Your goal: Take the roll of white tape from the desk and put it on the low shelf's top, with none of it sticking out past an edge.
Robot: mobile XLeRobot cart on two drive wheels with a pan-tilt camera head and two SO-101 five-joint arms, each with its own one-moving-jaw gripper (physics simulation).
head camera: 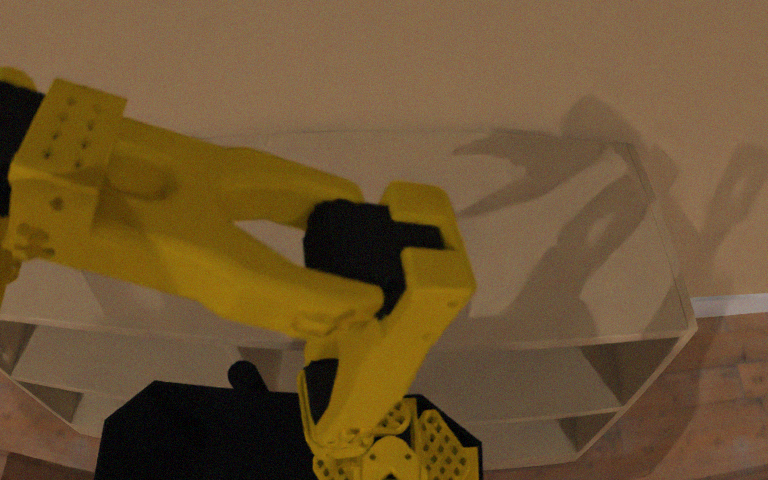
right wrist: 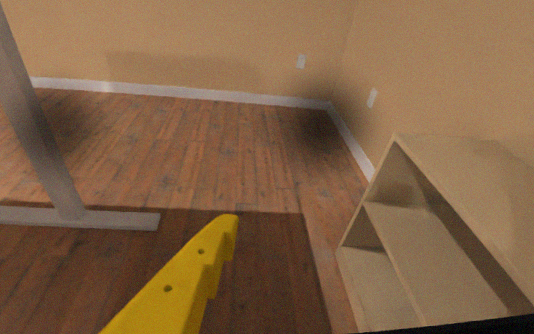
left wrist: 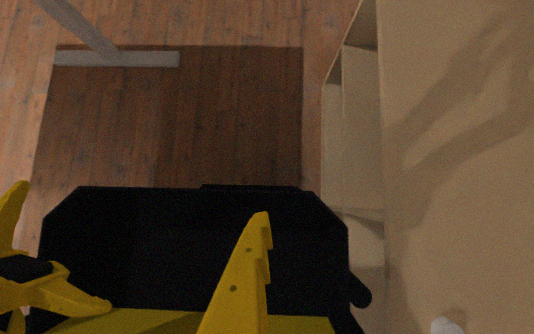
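Seen in the pictures: left hand at its tool point: [left wrist: 269,224]; right hand at its tool point: [right wrist: 236,232] [left wrist: 24,186]; left arm's base at its link origin: [head camera: 391,447].
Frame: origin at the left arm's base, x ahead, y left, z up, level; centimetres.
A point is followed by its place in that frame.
The low shelf is pale wood; its top shows in the head view [head camera: 509,271] @[x 14.4, y 27.8, z -16.5 cm], the left wrist view [left wrist: 460,220] @[x -19.8, y 32.6, z -16.5 cm] and the right wrist view [right wrist: 465,185] @[x -57.1, y 25.4, z -16.5 cm]. The white roll of tape [left wrist: 445,326] @[x -1.3, y 26.5, z -14.3 cm] shows partly at the bottom right of the left wrist view, on the shelf's top, in from the front edge; the frame cuts it off. In the head view it does not show. My left gripper [left wrist: 263,220] is open and empty, one notched jaw in view, to the side of the tape, over the cart. My right gripper [right wrist: 231,221] [left wrist: 67,245] is open and empty, away from the shelf.
The yellow arm [head camera: 260,226] crosses the head view above the shelf and hides part of its top. The black cart [head camera: 203,435] [left wrist: 190,245] stands at the shelf's front. A grey desk leg [left wrist: 145,58] [right wrist: 45,145] @[x -94.4, y -88.6, z -37.3 cm] stands on the wooden floor. A wall rises behind the shelf.
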